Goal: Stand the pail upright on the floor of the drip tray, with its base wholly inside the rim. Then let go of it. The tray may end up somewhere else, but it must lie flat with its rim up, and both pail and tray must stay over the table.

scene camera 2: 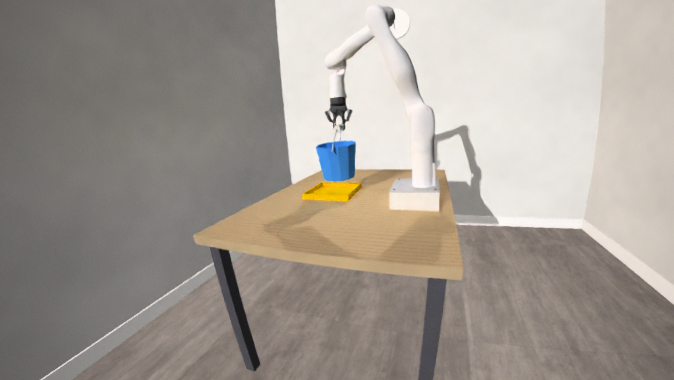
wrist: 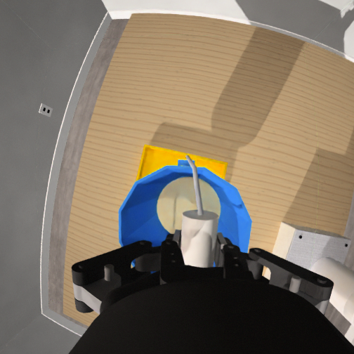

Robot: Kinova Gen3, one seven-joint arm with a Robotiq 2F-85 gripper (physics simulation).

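Places are measured from the arm's base along level axes (x ahead, y left, z up), in millimetres.
Where they show: arm's base, origin of its link: [scene camera 2: 423,184].
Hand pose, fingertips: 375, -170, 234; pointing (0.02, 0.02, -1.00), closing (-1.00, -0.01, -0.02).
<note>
Things, the pixels of their top centre, and the offset from my fingertips, as dx, dy, dz. "pt": a spot on its surface instead. Level surfaces: height alone.
- blue pail, a spot on its surface: [scene camera 2: 338,162] pt -2, +96, -139
- yellow drip tray, centre of its top: [scene camera 2: 333,188] +58, -14, -289
- wooden table, height of its surface: dz -317
The blue pail [scene camera 2: 338,162] [wrist: 136,212] hangs upright by its wire handle, its base a little above the drip tray in the scene view. My gripper [scene camera 2: 339,127] [wrist: 197,240] is shut on the white grip of the pail's handle, above the pail's opening. The yellow drip tray [scene camera 2: 326,197] [wrist: 159,161] lies flat on the table, rim up. In the wrist view the far part of the tray shows beyond the pail's rim, and the pail hides the rest of it.
The wooden table [scene camera 2: 300,235] [wrist: 150,65] bears the tray and the arm's pale base block [scene camera 2: 414,201] [wrist: 285,240], which stands to the right of the tray. The table's left edge runs beside a dark grey wall [scene camera 2: 150,100] [wrist: 25,175].
</note>
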